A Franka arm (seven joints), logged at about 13 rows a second.
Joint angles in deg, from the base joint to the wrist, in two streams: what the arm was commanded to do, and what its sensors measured. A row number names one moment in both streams.
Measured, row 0:
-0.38, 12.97, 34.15, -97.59, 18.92, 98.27, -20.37
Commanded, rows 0 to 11:
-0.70, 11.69, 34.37, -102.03, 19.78, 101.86, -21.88
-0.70, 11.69, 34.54, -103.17, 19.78, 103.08, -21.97
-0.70, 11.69, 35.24, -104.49, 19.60, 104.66, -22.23
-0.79, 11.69, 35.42, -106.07, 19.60, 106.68, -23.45
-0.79, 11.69, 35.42, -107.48, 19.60, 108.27, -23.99
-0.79, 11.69, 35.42, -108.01, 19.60, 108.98, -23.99
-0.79, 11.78, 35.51, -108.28, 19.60, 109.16, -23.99
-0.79, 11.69, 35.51, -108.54, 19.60, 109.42, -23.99
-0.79, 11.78, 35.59, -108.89, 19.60, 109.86, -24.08
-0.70, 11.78, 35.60, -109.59, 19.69, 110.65, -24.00
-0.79, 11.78, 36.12, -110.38, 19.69, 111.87, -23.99
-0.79, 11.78, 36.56, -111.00, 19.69, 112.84, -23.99
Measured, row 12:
-0.36, 12.96, 35.52, -108.64, 18.92, 110.39, -22.49
